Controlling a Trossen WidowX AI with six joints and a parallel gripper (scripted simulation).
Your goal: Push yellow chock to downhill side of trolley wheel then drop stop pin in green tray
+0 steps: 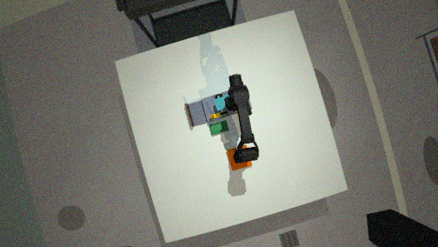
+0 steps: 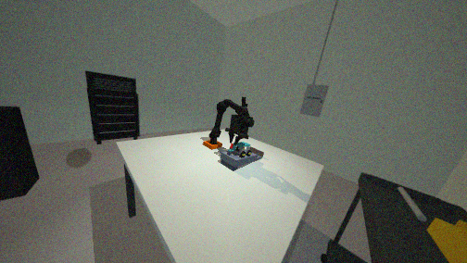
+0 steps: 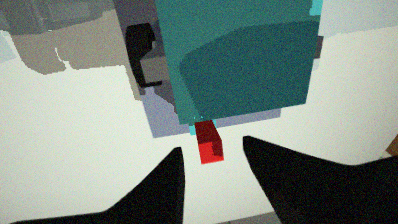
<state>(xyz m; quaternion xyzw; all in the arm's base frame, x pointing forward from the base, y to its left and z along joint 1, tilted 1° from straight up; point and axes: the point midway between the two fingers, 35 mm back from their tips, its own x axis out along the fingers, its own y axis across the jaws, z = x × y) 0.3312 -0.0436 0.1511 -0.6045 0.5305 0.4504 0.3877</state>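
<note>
The red-headed stop pin lies 3 cm below my gripper tip and 1 cm to the right of it. Round my gripper tip: yellow chock 17 cm to the left, 8 cm below, 6 cm behind; then grey ramp 11 cm below, 9 cm to the left, 1 cm ahead; then teal trolley 9 cm to the left, 5 cm below, 1 cm ahead.
</note>
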